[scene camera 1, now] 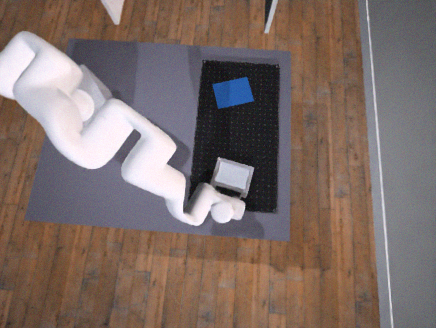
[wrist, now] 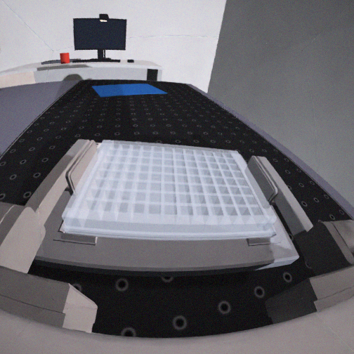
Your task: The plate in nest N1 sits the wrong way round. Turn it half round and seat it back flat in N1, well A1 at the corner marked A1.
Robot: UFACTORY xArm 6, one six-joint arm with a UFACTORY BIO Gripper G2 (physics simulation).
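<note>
The clear, gridded plate (scene camera 1: 233,175) (wrist: 172,185) lies in the grey nest N1 (scene camera 1: 237,161) (wrist: 175,256), and looks level. My gripper (scene camera 1: 232,177) (wrist: 172,172) is shut on the plate, with one finger pad against each short side in the wrist view. The near long edge of the plate lies just behind two small tabs on the nest's front. The A1 mark of the nest does not show in the wrist view, and the well lettering on the plate cannot be read. In the scene view the wrist hangs over the near side of the nest.
The nest stands on a black perforated board (scene camera 1: 260,135) (wrist: 200,120) on a grey mat (scene camera 1: 160,65). A flat blue rectangle (scene camera 1: 233,93) (wrist: 130,90) lies at the board's far end. A monitor (wrist: 100,34) and a red cup (wrist: 64,58) stand on a desk behind.
</note>
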